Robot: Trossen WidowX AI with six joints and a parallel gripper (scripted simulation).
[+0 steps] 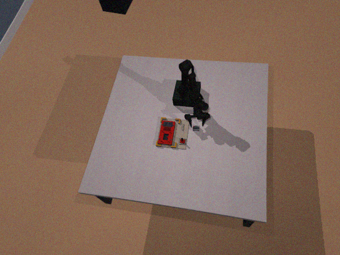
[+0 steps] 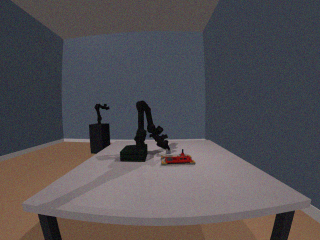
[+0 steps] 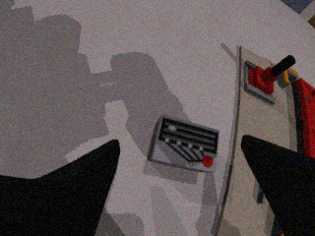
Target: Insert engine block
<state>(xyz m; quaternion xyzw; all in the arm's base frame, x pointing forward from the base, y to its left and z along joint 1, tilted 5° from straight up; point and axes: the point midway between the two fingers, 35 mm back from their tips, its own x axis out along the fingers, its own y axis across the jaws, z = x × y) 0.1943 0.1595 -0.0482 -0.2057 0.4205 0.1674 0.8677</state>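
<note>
Now: gripper tip 20 mm above the grey engine block, 10 mm to the left of it and 10 mm short of it.
</note>
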